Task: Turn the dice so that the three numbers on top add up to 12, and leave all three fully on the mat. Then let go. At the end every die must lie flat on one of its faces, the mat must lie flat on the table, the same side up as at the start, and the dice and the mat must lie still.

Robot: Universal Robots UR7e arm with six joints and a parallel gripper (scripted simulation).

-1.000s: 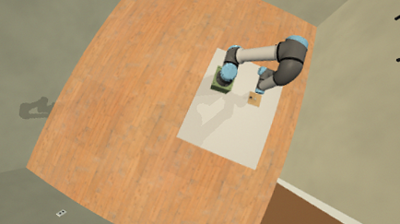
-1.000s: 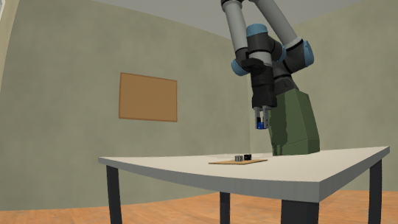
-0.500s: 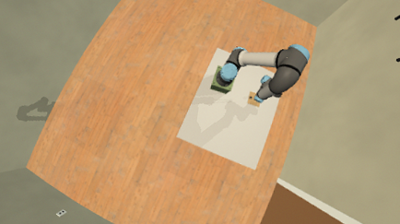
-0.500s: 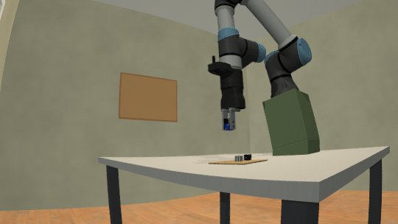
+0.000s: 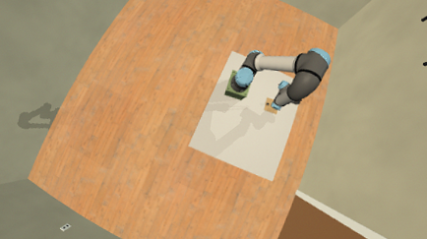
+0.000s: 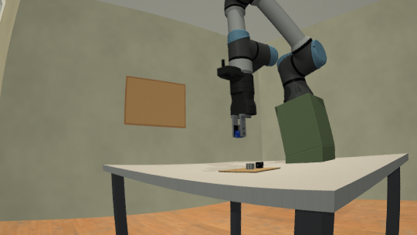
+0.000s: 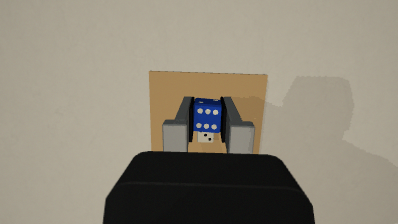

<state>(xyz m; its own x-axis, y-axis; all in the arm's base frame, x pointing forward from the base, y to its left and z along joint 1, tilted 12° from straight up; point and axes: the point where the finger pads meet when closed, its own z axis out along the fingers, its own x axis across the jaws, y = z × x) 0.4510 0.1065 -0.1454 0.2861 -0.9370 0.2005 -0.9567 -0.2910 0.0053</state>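
Right now the white die is 110 mm below my hand, 50 mm behind it and 10 mm to the right of it. The rest, counted from my hand: blue die: 10 mm below; black die: 110 mm below, 100 mm behind, 30 mm to the right; tan mat: 120 mm below, 50 mm behind, 10 mm to the right.
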